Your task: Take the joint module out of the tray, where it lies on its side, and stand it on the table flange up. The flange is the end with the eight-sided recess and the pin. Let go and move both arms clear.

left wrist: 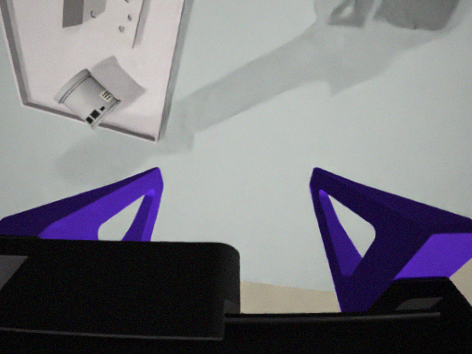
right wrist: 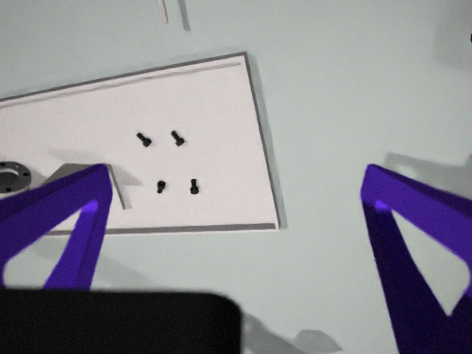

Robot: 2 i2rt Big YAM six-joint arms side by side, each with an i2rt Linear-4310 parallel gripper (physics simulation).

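Frame: origin at the left arm's base, x ahead, y right, z down, level; millimetres.
Seen in the pictures: left gripper, between the fingertips: (left wrist: 236, 176); right gripper, between the fingertips: (right wrist: 236, 178).
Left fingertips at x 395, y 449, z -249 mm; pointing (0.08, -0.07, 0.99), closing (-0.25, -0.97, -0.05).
Note:
Pixels of each thing's middle, then the offset from my left fingertips to it. "pt": a spot on its surface instead.
- joint module, middle of its body: (right wrist: 6, 191) (left wrist: 88, 99) dx +79, dy +197, dz +214 mm
- tray, middle of its body: (right wrist: 104, 168) dx -71, dy +184, dz +241 mm
- dark ring-shaped part, a spot on its surface: (right wrist: 10, 177) pt dx +63, dy +213, dz +221 mm
- grey part, middle of its body: (right wrist: 86, 195) (left wrist: 104, 7) dx -42, dy +163, dz +217 mm
- grey block, a spot on its surface: (left wrist: 74, 12) pt dx -30, dy +196, dz +213 mm
- thin pale rod, a spot on its surface: (right wrist: 163, 11) pt dx -238, dy +328, dz +227 mm
The joint module (left wrist: 87, 95) is a light grey cylinder with a small label and black marks. It lies on its side in the tray (left wrist: 40, 60) (right wrist: 210, 100), near the tray's lower end wall in the left wrist view. I cannot tell its recess or pin there. My left gripper (left wrist: 236, 176) is open and empty over the table, with the module ahead and to the left of its fingers. My right gripper (right wrist: 236, 178) is open and empty above the end of the tray with the screws. Its left finger hides part of the tray.
Several black screws (right wrist: 177, 138) lie in the tray. A dark ring-shaped part (right wrist: 10, 177) with holes shows at the left edge. A grey part (right wrist: 75, 169) lies beside it. A grey block (left wrist: 74, 12) stands farther up the tray. A thin pale rod (right wrist: 163, 11) shows beyond the tray.

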